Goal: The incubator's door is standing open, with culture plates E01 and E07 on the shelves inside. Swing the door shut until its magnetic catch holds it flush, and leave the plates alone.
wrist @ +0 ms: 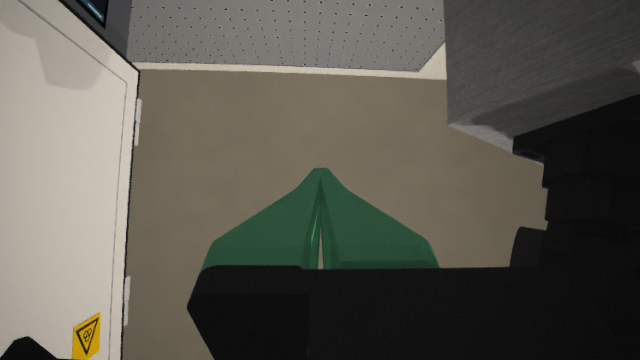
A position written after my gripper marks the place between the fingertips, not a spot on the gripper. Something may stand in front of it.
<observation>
In view: my gripper (320, 179) and an incubator door (75, 94).
</observation>
